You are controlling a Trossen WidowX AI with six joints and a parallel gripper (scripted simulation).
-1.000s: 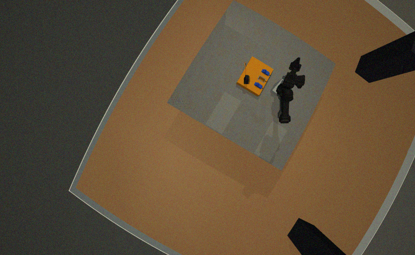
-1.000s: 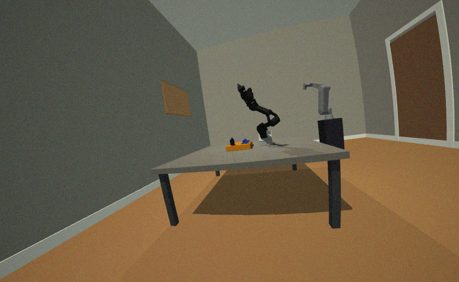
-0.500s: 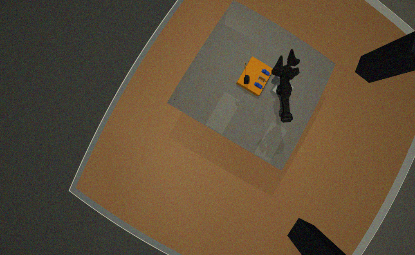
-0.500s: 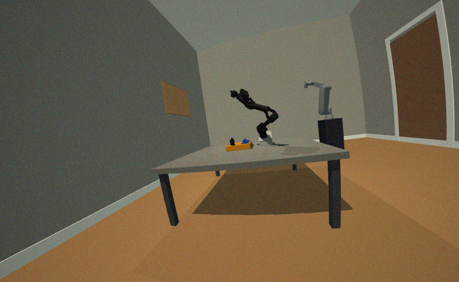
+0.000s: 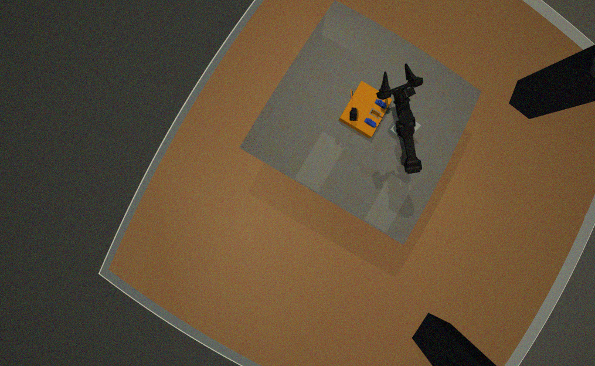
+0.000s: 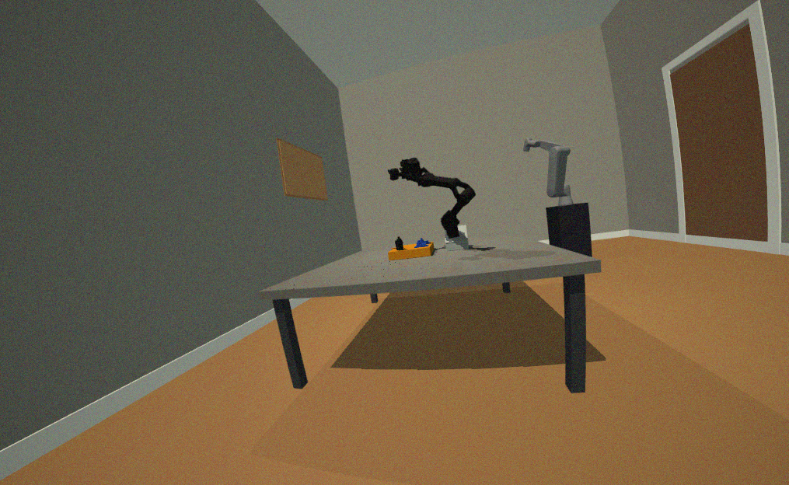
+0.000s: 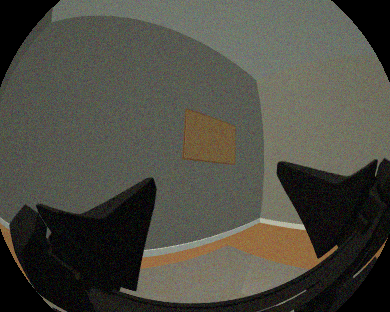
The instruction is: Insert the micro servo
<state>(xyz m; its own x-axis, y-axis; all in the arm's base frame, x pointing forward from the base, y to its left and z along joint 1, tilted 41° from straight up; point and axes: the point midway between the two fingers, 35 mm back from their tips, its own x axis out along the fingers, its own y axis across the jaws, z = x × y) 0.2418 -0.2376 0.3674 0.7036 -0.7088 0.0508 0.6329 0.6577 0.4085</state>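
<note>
Now: the orange deck 4 cm to the right of my gripper tip and 50 cm below it.
</note>
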